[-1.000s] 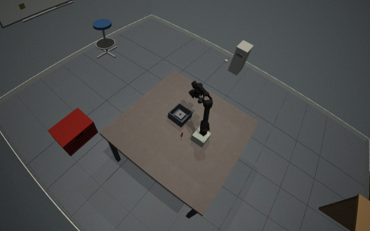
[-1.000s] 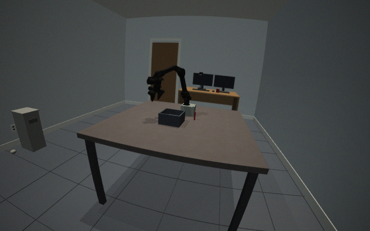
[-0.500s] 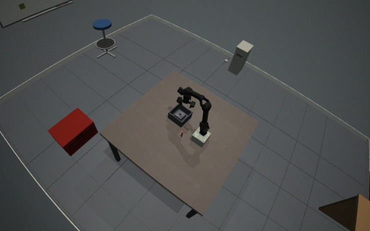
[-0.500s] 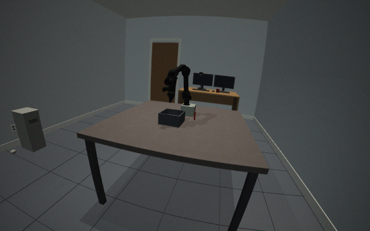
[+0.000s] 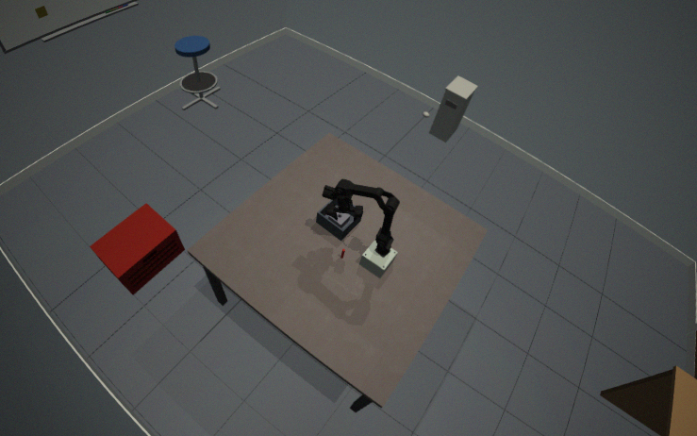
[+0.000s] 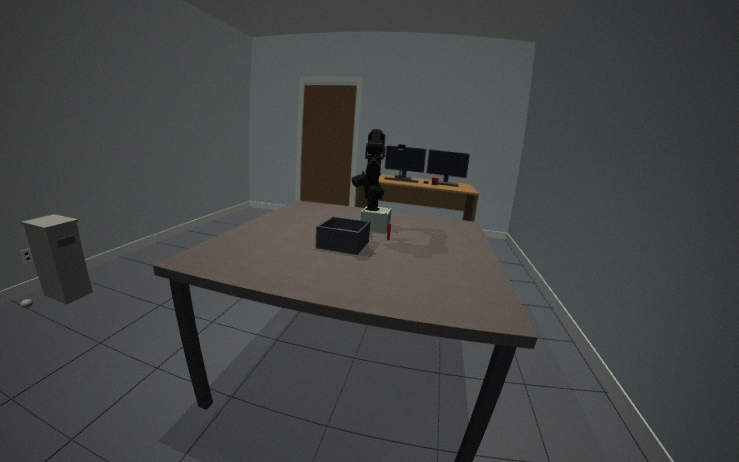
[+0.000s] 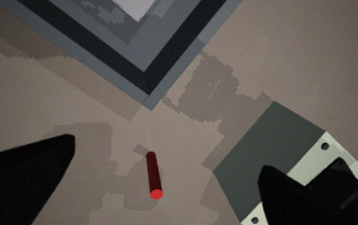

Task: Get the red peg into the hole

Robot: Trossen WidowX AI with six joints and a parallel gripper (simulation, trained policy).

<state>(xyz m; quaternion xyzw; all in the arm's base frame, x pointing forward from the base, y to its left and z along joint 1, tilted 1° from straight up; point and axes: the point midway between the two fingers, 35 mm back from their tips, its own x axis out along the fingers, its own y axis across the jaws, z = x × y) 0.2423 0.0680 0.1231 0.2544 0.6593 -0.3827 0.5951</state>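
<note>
Right now the red peg is 150 mm below my gripper tip, 90 mm behind it and 80 mm to the left of it. Round my gripper tip: plate (140 mm below, 100 mm ahead, 80 mm to the right); then dark box (160 mm below, 100 mm ahead, 80 mm to the right).
</note>
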